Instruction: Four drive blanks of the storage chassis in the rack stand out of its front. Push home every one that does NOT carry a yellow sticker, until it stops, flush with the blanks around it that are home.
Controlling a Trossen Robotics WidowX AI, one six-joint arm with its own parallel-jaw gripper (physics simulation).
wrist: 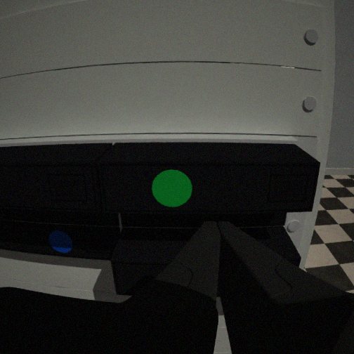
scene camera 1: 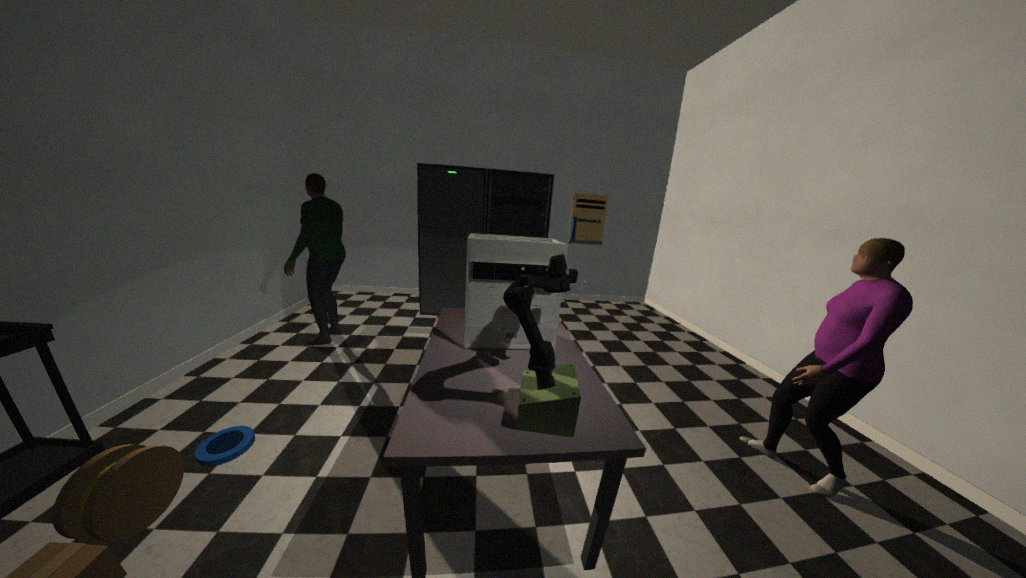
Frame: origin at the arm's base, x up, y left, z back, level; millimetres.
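Seen in the pictures: arm's base, link origin: (scene camera 1: 545,382).
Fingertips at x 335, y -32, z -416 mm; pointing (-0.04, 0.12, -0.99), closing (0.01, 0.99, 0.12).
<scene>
Offsets run from my fingertips to a thing's top centre. "spot": to the spot under its first point. Level surfaces: height alone.
The storage chassis @[spot: dz -40, dx -29, dy +277 mm] (scene camera 1: 495,271) is a dark band in the white rack @[dz -208, dx +126, dy +190 mm] (scene camera 1: 513,247) (wrist: 160,102). In the wrist view a blank with a green sticker (wrist: 172,188) stands out at the upper right. The upper blank left of it (wrist: 30,185) also stands out; no sticker shows on its visible part. Below the green one, another blank (wrist: 134,274) stands out, partly hidden by the fingers. A blank with a blue sticker (wrist: 60,242) sits further back at the lower left. My gripper (wrist: 214,233) is shut and empty, its tips just below the green-stickered blank; contact cannot be told.
The arm stands on a green block (scene camera 1: 547,412) on the table @[dx -472 mm] (scene camera 1: 459,430). Grey screw heads (wrist: 311,37) (wrist: 309,104) stick out along the rack's right edge. A person in green (scene camera 1: 321,229) is behind left and one in purple (scene camera 1: 861,323) at the right.
</scene>
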